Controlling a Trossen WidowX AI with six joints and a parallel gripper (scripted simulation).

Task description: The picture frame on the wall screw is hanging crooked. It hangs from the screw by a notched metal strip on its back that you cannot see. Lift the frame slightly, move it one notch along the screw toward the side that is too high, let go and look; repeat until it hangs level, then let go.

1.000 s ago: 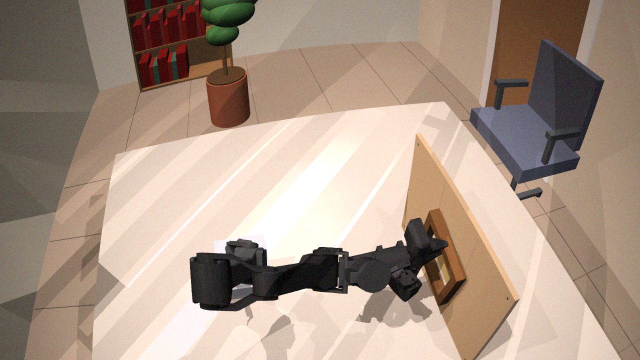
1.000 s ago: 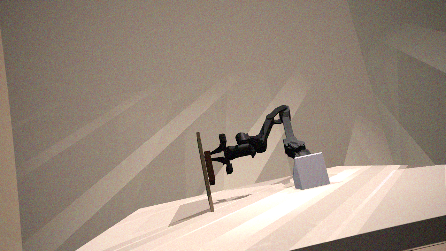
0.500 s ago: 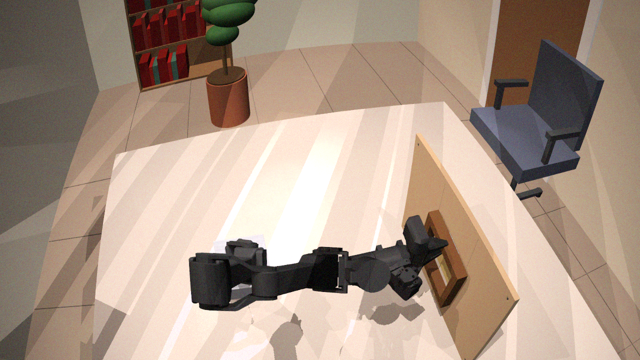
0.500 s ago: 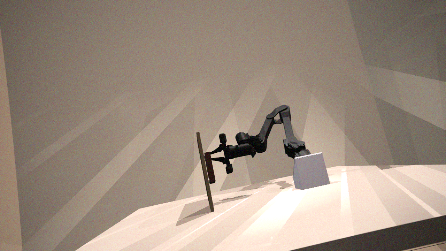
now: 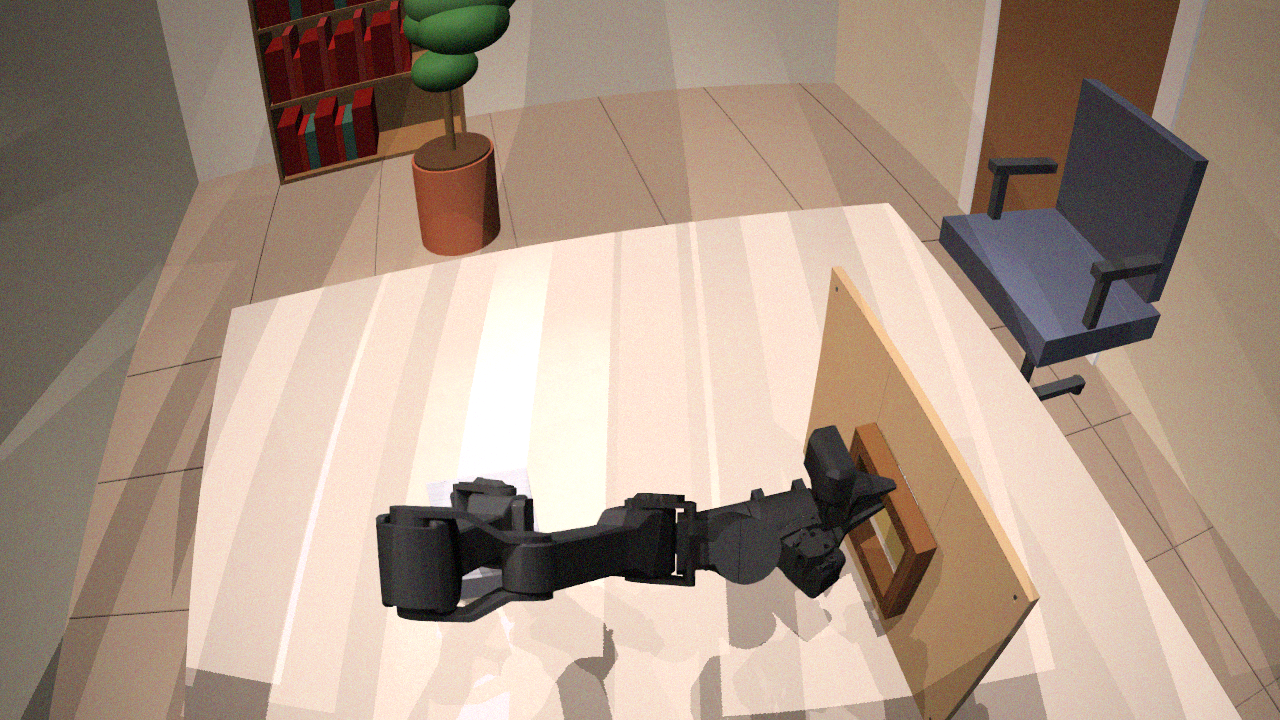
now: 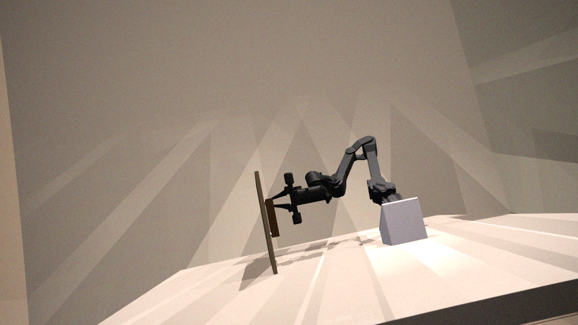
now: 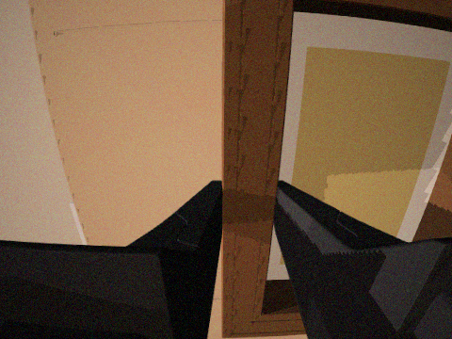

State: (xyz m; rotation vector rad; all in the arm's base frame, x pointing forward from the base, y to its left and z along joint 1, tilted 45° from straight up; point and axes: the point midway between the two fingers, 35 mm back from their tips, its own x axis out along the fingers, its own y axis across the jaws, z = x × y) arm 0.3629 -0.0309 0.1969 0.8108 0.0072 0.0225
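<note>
Now: gripper tip 10 mm short of the picture frame and 50 mm above it. From my gripper tip the other things lie so: board wall 20 mm ahead, 10 mm to the left, 60 mm below.
</note>
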